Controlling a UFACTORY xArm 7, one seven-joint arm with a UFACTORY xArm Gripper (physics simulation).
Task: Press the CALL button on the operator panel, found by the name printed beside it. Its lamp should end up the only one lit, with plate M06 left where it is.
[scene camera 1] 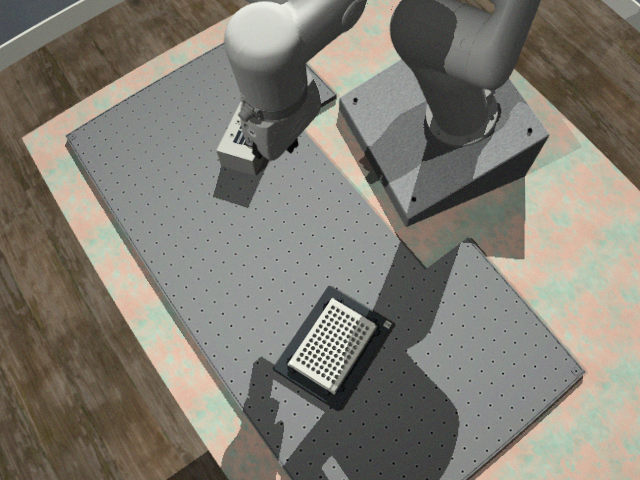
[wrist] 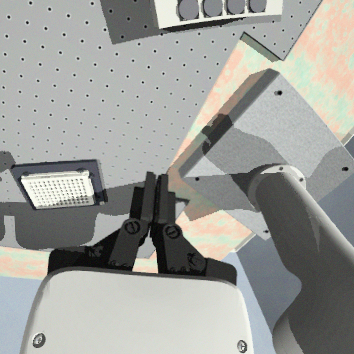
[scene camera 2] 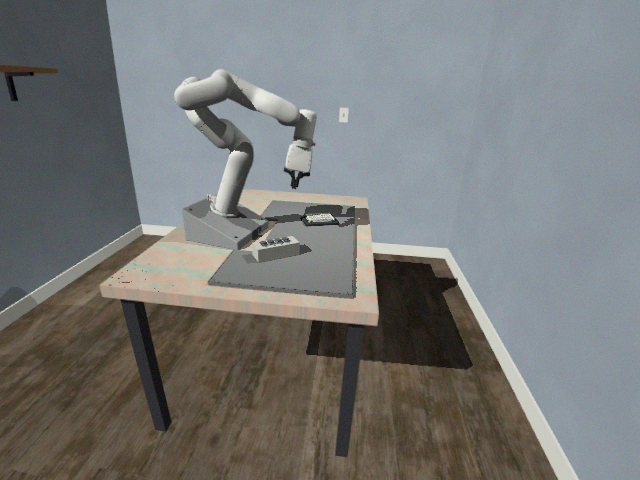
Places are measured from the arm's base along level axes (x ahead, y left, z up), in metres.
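Pixels of known places: gripper, fingertip midpoint: (scene camera 1: 286, 143) (wrist: 154, 184) (scene camera 2: 293, 188); arm's base, link origin: (scene camera 1: 461, 113) (wrist: 275, 189) (scene camera 2: 224, 209).
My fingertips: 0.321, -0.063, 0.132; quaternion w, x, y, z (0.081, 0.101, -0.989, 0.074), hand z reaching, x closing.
Observation:
Ahead of a thing's pixels: the offset from my fingertips to its top centre, as dx, dy, dz. "*": to the spot under its first point. Level surfaces: height alone.
The operator panel @[-0.040, -0.173, -0.163] (scene camera 1: 236, 158) (scene camera 2: 277, 251) (wrist: 167, 18) is a pale box with several round grey buttons on top. In scene camera 1 the robot's hand covers part of it, and the wrist view cuts it off at the top edge. Its printed names cannot be read, and no lit lamp can be made out. My gripper (scene camera 2: 294, 184) (wrist: 154, 184) is shut and empty, high above the table and apart from the panel. A white plate with a grid of wells @[* +0.099, +0.227, -0.204] (scene camera 1: 330, 346) (scene camera 2: 320, 218) (wrist: 57, 191) lies in a dark holder @[* +0.042, +0.158, -0.207] (scene camera 1: 331, 292) (wrist: 98, 176); no name is readable on it.
The panel and holder stand on a grey perforated board @[dz -0.219] (scene camera 1: 180, 248) (scene camera 2: 325, 263) (wrist: 65, 100). The arm's grey wedge base (scene camera 1: 382, 98) (scene camera 2: 211, 232) (wrist: 285, 120) stands beside the board. The arm's shadow falls across the board around the holder.

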